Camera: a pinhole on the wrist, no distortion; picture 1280 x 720 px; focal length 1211.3 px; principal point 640.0 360.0 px. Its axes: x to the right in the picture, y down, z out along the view. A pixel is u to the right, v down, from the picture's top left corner.
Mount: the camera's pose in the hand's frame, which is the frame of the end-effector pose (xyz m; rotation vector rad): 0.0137 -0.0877 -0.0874 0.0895 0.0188 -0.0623
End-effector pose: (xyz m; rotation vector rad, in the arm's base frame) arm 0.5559 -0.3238 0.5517 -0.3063 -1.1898 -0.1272
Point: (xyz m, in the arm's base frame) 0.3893 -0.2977 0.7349
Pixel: 988 648
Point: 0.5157 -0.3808 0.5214
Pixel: outside the picture
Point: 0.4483 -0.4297 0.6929
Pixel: 1054 112
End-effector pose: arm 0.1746 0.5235 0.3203 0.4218 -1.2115 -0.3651
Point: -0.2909 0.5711 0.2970
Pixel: 116 669
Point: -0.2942 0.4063 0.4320
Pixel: 587 509
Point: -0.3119 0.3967 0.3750
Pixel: 493 424
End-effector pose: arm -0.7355 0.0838 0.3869 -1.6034 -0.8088 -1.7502
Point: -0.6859 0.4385 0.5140
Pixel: 908 224
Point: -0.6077 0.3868 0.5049
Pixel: 856 495
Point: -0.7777 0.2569 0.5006
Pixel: 1179 218
